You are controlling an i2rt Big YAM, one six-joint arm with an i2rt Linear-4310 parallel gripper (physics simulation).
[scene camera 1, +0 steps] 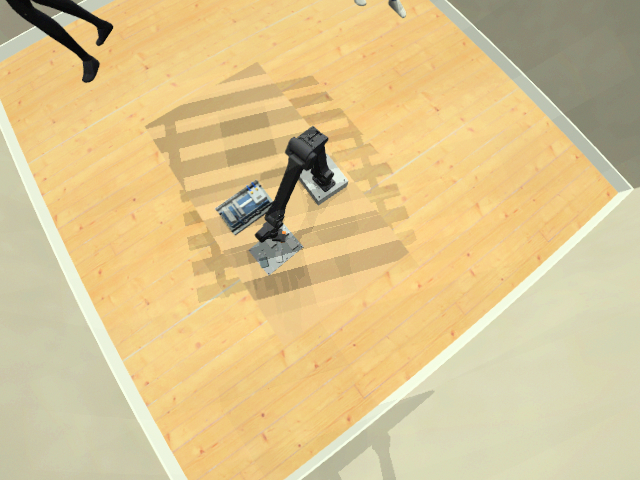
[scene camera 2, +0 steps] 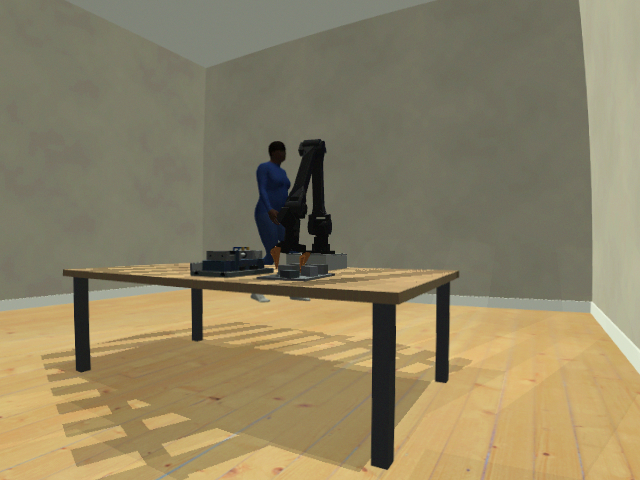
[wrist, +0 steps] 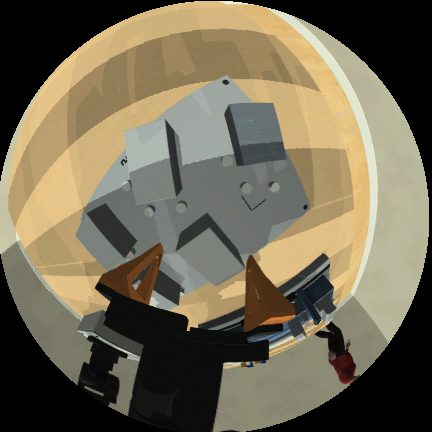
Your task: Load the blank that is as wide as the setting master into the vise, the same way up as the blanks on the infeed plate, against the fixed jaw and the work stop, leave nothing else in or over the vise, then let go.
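Places are measured from the arm's base along level axes (x ahead, y left, z up), in metres.
Pixels of known places: gripper, fingertip midpoint: [scene camera 1: 272, 241] [wrist: 203, 253]; arm's base, link origin: [scene camera 1: 323, 181] [scene camera 2: 320, 253] [wrist: 106, 345].
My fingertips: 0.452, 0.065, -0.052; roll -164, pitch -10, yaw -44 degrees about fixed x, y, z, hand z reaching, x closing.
Observation:
For each thing: its middle in the pictures, then the offset to it from my fingertips, as dx, dy, dz. "pt": a spot on its surface instead. Level surfaces: height alone.
- grey plate, surface spot: [wrist: 200, 107] [scene camera 1: 273, 267] pt +0.092, +0.115, -0.015
- grey block, body centre: [wrist: 211, 250] [scene camera 2: 287, 269] +0.009, -0.001, +0.003
- larger light block, body centre: [wrist: 154, 161] [scene camera 2: 309, 270] [scene camera 1: 279, 257] +0.028, +0.097, +0.003
- darker blue-grey block, body centre: [wrist: 254, 133] [scene camera 2: 289, 273] [scene camera 1: 264, 262] +0.113, +0.063, -0.003
- more, surface spot: [wrist: 172, 275] pt -0.063, -0.010, -0.015
- vise, body centre: [wrist: 280, 327] [scene camera 2: 233, 262] [scene camera 1: 244, 205] -0.013, -0.260, +0.026
- wooden table, surface height: dz -0.023
My gripper [scene camera 2: 290, 265] [wrist: 203, 253] is open and empty, low over the grey plate [scene camera 1: 271, 268] [wrist: 200, 107]. In the wrist view a grey block [wrist: 212, 257] lies beyond and between the fingertips. A larger light block [wrist: 147, 160] stands farther off, and a darker blue-grey block [wrist: 257, 125] stands by the V mark. Another block [wrist: 95, 237] is at the left corner, and one more [wrist: 172, 275] is partly hidden behind the left finger. The vise [scene camera 1: 244, 206] [scene camera 2: 232, 264] [wrist: 320, 295] has a blue body and grey jaws; its contents are unclear.
Several short round pins stand on the plate among the blocks. The vise lies beside the plate, close to the arm. The arm's light base [scene camera 1: 325, 188] [scene camera 2: 336, 260] is behind on the wooden table [scene camera 2: 413, 284]. A person in blue [scene camera 2: 271, 188] stands behind the table.

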